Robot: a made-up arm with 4 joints.
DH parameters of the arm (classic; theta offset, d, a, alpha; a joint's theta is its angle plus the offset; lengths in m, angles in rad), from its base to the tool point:
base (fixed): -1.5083 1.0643 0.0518 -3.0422
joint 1: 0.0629 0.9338 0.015 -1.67
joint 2: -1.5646 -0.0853 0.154 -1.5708
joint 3: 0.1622 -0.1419 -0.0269 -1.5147
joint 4: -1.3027 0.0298 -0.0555 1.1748
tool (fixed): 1.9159 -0.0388 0 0
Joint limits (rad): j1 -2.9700..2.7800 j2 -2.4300..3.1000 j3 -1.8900..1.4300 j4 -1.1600..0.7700
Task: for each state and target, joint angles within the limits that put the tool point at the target. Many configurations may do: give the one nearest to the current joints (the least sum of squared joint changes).
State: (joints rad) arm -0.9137 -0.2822 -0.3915 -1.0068
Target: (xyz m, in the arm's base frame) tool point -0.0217 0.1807 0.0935
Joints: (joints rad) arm -0.8643 -0.7460 -0.3403 -0.7610
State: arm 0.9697 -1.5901 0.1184 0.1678
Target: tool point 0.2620 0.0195 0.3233
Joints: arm 0.5705 -1.4305 0.0559 0.0154
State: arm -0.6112 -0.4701 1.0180 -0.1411
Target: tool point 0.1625 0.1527 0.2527
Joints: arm -0.0227 -1.0569 0.9483 0.2739
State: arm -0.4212 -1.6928 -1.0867 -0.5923
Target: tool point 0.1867 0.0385 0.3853
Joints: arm -0.1863 -1.9498 -1.2255 0.0790
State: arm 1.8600 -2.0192 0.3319 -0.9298
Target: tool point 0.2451 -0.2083 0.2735
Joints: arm 1.7826 -1.3863 0.1591 -0.7694
